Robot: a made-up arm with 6 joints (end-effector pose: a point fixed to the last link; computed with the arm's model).
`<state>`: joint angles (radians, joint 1 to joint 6).
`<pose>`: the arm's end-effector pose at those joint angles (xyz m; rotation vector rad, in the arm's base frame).
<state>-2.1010 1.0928 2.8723 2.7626 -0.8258 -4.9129</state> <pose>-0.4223 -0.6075 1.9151 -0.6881 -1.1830 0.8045</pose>
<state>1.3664 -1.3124 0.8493 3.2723 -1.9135 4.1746</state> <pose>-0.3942 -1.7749 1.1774 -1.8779 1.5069 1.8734</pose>
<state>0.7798 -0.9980 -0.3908 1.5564 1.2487 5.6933</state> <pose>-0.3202 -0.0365 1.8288 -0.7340 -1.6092 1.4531</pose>
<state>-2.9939 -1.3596 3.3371 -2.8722 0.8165 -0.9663</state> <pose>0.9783 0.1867 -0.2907 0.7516 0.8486 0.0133</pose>
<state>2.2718 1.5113 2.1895 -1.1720 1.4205 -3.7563</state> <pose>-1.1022 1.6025 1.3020 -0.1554 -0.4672 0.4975</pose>
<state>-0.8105 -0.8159 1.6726 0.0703 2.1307 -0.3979</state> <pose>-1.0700 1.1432 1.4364 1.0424 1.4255 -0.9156</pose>
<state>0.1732 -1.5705 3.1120 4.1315 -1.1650 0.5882</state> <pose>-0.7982 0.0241 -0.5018 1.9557 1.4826 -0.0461</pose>
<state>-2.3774 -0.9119 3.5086 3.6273 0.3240 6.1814</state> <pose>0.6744 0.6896 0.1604 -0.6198 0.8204 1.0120</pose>
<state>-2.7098 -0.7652 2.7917 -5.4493 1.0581 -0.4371</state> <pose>1.3522 0.4739 0.6504 2.0311 -0.2404 -1.3233</pose>
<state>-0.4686 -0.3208 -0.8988 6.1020 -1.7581 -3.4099</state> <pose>0.4372 -0.1796 1.2070 -0.9119 0.4125 2.2440</pose>
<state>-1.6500 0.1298 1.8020 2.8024 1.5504 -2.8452</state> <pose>0.0511 -0.2395 2.5371 -0.3572 0.1180 -1.3135</pose>
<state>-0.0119 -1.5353 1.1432 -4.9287 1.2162 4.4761</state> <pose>-2.0196 0.2164 0.6624 -1.4562 -2.1744 0.8686</pose>
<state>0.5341 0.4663 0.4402 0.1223 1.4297 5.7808</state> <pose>1.3960 0.8551 1.9687 0.6809 -1.2483 0.8795</pose>
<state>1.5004 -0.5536 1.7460 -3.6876 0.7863 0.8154</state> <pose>-0.1626 -1.2083 2.1946 -1.2880 -1.1468 -1.8868</pose>
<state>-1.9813 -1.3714 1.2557 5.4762 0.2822 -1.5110</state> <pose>0.7988 1.9412 0.9804 -0.5458 -0.8421 1.1236</pose>
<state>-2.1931 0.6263 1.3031 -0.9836 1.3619 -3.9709</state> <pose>-0.9586 -1.0428 2.2807 0.6361 -0.3667 2.2054</pose>
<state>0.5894 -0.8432 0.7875 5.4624 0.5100 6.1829</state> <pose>-0.8828 -0.6806 2.2921 1.5015 -1.7103 0.9514</pose>
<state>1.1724 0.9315 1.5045 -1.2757 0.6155 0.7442</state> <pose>0.8483 1.7164 1.9600 1.0527 -0.3704 0.6809</pose>
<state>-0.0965 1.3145 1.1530 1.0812 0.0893 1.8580</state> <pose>2.4711 -0.2226 0.8149 -2.9221 0.0437 0.1715</pose>
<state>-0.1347 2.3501 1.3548 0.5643 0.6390 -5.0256</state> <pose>1.8958 -0.1893 -1.1227 -1.5948 0.1488 0.4956</pose>
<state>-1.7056 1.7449 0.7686 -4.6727 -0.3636 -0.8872</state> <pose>-0.3685 -2.1618 -0.5201 0.2580 1.4568 -1.3967</pose>
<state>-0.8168 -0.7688 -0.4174 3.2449 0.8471 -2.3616</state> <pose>0.1324 -0.1647 1.7457 -0.5925 0.8052 -0.6112</pose>
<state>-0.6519 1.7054 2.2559 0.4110 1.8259 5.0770</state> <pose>1.5559 -1.0854 1.0341 -0.3497 -1.5641 1.0717</pose>
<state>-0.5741 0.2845 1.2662 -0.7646 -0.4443 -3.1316</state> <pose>0.8589 -0.4811 2.5998 -2.5993 0.0583 -0.8852</pose>
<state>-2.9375 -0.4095 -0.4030 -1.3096 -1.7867 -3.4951</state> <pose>-0.4321 -0.2918 1.7681 -0.8824 0.8480 -0.8559</pose>
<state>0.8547 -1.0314 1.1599 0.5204 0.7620 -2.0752</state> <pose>-1.2130 -1.2841 1.7013 -0.7161 1.7178 -2.2423</pose>
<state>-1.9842 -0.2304 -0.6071 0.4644 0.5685 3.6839</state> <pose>-0.3414 -0.9044 1.5875 1.4102 -1.7985 -0.8244</pose>
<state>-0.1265 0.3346 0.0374 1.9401 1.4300 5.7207</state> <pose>1.4898 0.0060 1.5112 -0.8844 -0.2112 1.4701</pose>
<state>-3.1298 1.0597 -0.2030 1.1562 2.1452 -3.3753</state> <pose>-1.7774 -0.1823 0.4433 1.5570 -1.9737 0.4321</pose>
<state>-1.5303 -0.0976 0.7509 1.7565 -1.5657 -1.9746</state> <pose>-0.1890 -0.4337 2.5036 0.2485 1.8360 2.5331</pose>
